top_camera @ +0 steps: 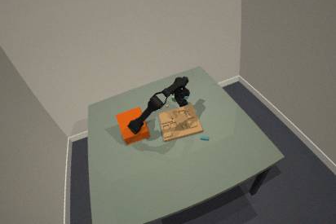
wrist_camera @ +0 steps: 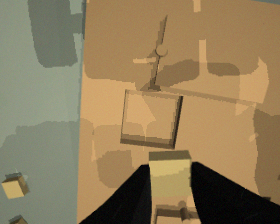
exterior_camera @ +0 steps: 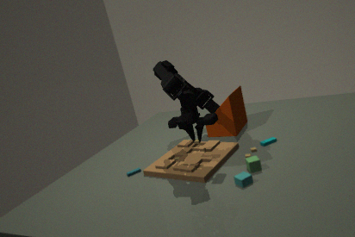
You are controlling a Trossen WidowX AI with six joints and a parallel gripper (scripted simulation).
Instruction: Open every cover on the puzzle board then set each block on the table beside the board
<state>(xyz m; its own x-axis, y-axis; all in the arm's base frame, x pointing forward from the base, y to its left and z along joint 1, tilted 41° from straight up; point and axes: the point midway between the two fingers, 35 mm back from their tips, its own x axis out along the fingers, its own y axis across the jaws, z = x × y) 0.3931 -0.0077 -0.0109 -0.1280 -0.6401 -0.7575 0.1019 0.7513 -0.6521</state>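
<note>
Now: gripper tip 7 cm past the tan puzzle board, 8 cm to the left of it and 9 cm above it. The rest, counted from my gripper tip: flat teal piece: 18 cm behind, 24 cm to the left, 10 cm below; then green cube: 4 cm ahead, 20 cm to the left, 9 cm below; then teal cube: 13 cm ahead, 17 cm to the left, 10 cm below.
</note>
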